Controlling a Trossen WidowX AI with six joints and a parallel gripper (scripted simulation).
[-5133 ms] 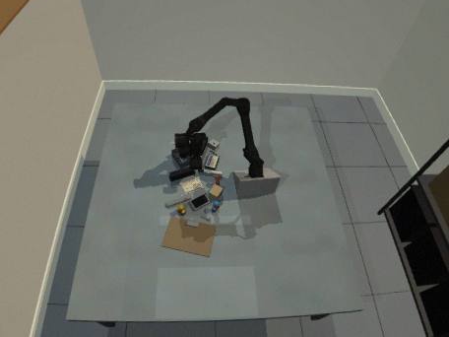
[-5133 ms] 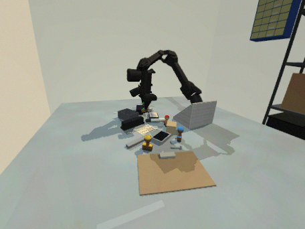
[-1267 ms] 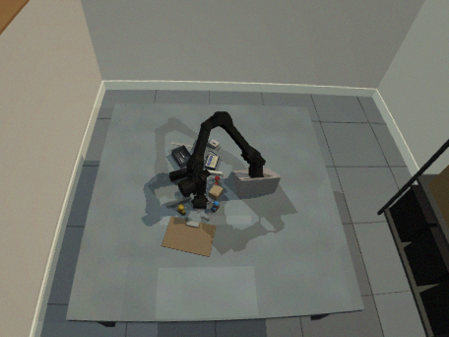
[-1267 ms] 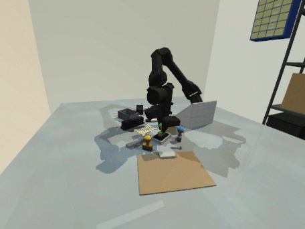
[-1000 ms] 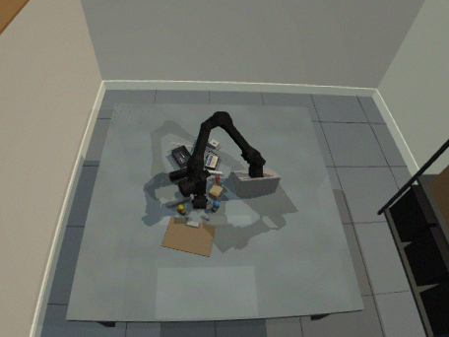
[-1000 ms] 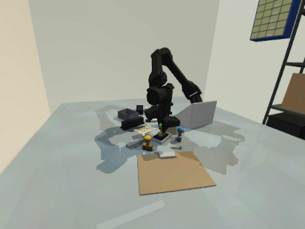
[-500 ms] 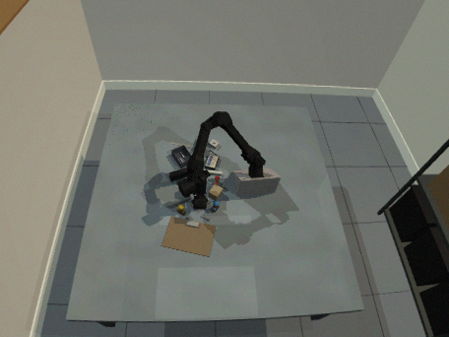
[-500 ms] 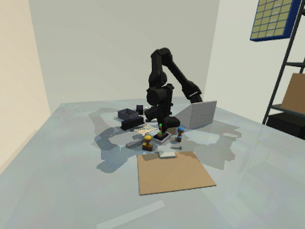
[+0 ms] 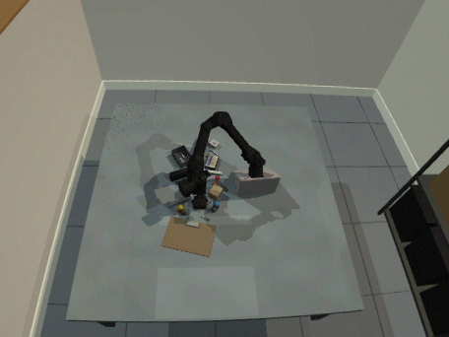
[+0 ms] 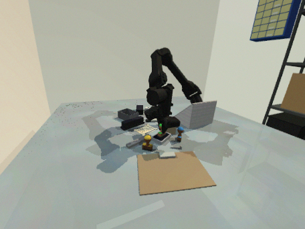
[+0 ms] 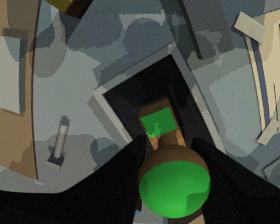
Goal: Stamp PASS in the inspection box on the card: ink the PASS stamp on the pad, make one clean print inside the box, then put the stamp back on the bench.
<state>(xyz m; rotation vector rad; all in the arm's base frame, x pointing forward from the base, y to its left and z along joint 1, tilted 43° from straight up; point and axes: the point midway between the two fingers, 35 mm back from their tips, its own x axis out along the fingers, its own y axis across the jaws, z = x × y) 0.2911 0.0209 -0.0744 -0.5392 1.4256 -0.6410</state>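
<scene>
My gripper tip is now right at the green stamp. The rest, counted from my gripper tip: small cardboard box: 9 cm behind, 4 cm to the right, 1 cm below; then blue-knobbed stamp: 8 cm behind, 4 cm to the left, 2 cm below; then ink pad: 3 cm below.
</scene>
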